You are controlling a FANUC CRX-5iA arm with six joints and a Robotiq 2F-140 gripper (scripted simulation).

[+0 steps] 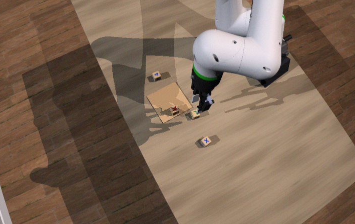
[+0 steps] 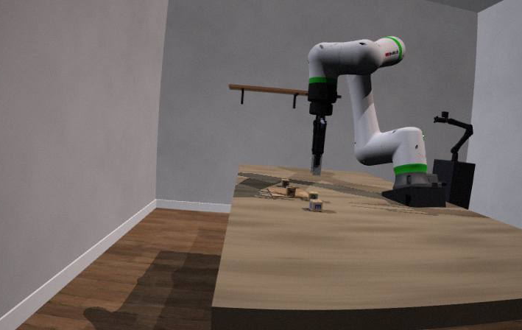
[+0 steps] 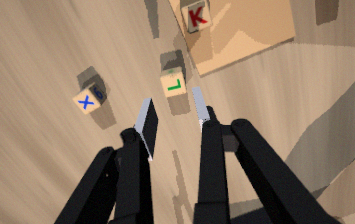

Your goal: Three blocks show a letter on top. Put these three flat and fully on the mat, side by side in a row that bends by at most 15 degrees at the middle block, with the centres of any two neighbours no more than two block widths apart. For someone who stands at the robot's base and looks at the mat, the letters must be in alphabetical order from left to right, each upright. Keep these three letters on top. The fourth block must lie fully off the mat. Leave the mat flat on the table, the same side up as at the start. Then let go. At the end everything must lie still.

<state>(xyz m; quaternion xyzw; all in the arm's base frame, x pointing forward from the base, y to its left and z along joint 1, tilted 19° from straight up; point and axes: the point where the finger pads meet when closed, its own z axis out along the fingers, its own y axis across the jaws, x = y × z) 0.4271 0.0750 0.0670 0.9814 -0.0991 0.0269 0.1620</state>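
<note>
The L block is 11 cm below my hand. Round my hand: red K block: 6 cm ahead, 6 cm to the right, 10 cm below; then tan mat: 6 cm ahead, 11 cm to the right, 12 cm below; then X block: 3 cm ahead, 12 cm to the left, 11 cm below.
</note>
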